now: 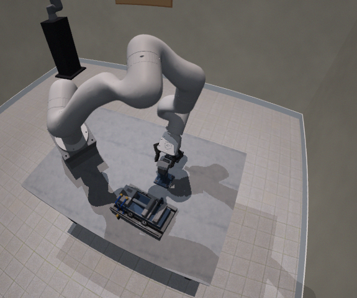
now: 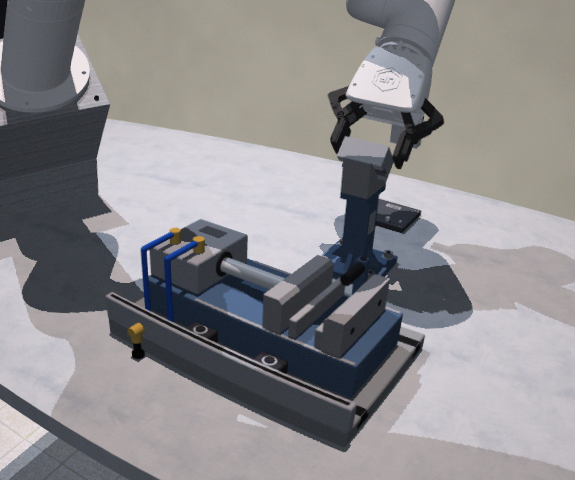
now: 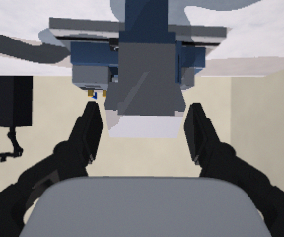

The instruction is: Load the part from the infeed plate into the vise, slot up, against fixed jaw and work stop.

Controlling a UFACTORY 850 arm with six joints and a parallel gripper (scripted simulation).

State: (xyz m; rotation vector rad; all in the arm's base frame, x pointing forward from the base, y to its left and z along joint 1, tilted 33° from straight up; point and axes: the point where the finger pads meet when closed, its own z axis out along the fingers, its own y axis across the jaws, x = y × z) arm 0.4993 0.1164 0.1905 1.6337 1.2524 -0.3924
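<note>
The part is 20 mm below my hand and 10 mm to the right of it. Round my hand: black work stop: 180 mm to the right, 80 mm below, 50 mm ahead; then cylinder rod: 220 mm to the right, 90 mm below, 50 mm behind; then blue post: 110 mm below.
</note>
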